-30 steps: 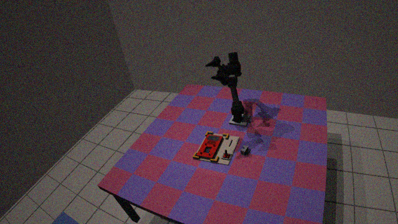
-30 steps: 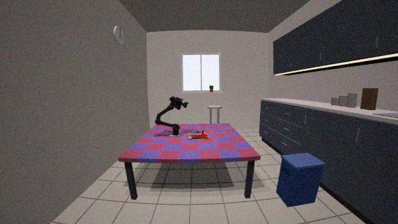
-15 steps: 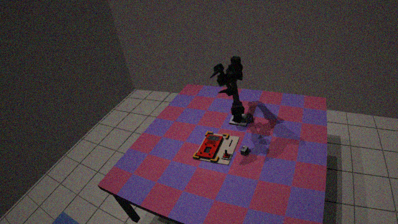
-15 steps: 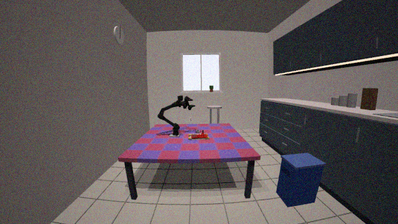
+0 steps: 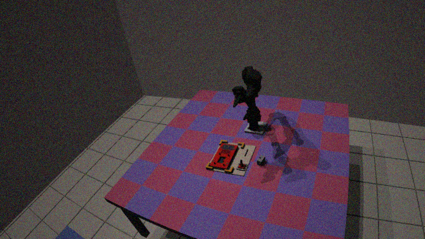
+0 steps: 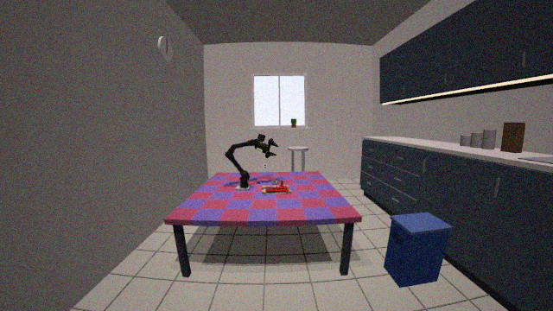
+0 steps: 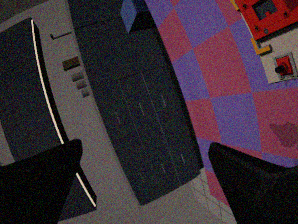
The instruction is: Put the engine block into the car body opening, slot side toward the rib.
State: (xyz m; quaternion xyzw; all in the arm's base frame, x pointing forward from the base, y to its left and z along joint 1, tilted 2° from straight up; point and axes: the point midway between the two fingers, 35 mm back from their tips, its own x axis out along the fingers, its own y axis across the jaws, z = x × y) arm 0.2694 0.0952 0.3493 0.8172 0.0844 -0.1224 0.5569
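My gripper tip is now 50 mm past the grey engine block, 80 mm to the right of it and 320 mm above it.
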